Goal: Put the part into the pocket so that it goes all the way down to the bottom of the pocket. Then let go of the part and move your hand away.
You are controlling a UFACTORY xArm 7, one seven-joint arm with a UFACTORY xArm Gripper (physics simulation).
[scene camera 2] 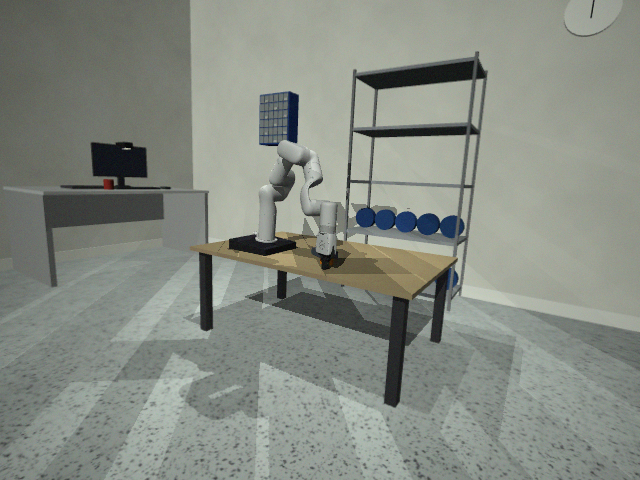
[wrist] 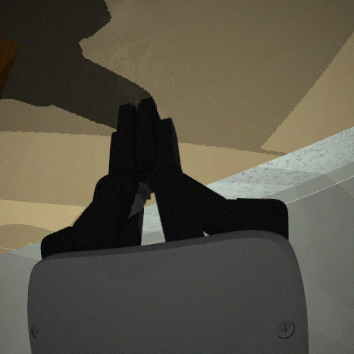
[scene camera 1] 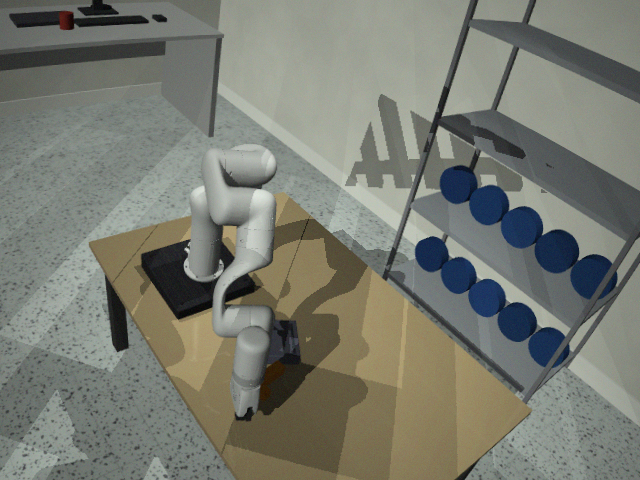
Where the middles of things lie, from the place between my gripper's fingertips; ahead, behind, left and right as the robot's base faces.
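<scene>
Grey pocket block (scene camera 1: 285, 348): 20 mm above my hand, 110 mm behind it, 250 mm to the left of it.
</scene>
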